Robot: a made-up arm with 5 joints.
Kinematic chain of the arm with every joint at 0, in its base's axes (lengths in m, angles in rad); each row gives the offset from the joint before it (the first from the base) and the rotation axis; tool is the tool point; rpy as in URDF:
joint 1: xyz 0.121 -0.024 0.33 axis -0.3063 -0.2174 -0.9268
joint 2: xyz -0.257 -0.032 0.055 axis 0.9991 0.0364 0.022
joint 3: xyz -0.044 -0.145 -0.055 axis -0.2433 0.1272 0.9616
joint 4: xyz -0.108 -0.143 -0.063 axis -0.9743 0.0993 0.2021
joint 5: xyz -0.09 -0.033 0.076 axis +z
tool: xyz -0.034 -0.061 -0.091 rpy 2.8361 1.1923 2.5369
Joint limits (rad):
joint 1: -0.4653..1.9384
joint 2: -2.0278..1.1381
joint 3: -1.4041..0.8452
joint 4: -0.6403..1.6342
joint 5: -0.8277..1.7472
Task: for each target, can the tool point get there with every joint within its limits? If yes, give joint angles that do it. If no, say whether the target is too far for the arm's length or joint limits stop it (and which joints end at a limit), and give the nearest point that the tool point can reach.
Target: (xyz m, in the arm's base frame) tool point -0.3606 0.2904 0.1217
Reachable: yes | joints 1.0437 -1.0404 -1.1084 -0.1362 -0.4452
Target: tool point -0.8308 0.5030 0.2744
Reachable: no: too far | nearest point -0.4944 0.3242 0.3115 | short by 0.383 m
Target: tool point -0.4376 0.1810 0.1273
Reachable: yes | joints 0.3820 0.6440 -0.8952 -0.1075 -0.3451
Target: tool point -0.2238 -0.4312 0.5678
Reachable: yes | joints -0.0985 -0.4299 0.4499 1.3803 0.3233
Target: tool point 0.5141 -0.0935 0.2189
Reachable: no: joint limits stop it (at a limit: joint 1, joint 3, joint 4, joint 5) | nearest point 0.3893 0.2875 0.0460 | short by 0.437 m
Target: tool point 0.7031 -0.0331 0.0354
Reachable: no: joint limits stop it (at a limit: joint 1, joint 3, joint 4) | nearest point 0.4105 0.2938 0.0158 | short by 0.439 m
